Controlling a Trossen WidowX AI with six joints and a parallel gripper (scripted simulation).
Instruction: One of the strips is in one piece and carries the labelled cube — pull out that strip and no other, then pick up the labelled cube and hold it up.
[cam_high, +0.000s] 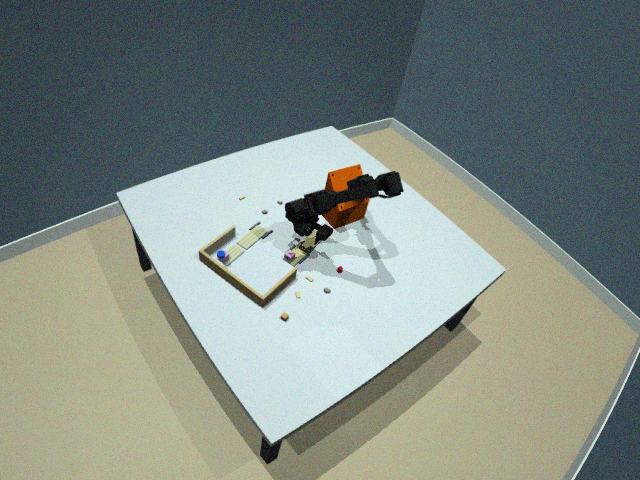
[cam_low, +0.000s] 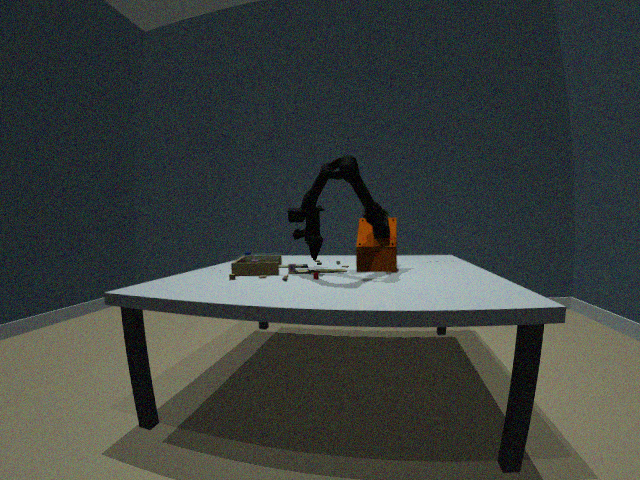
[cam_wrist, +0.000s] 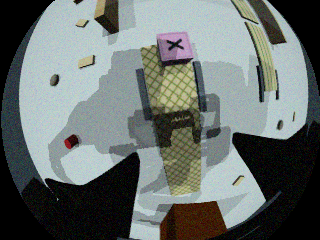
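My gripper tip is 10 mm past the cross-hatched strip and 50 mm above it. Also, from my gripper tip: blue cube (340 mm ahead, 70 mm to the right, 20 mm above); small red piece (50 mm behind, 170 mm to the left, 40 mm below).
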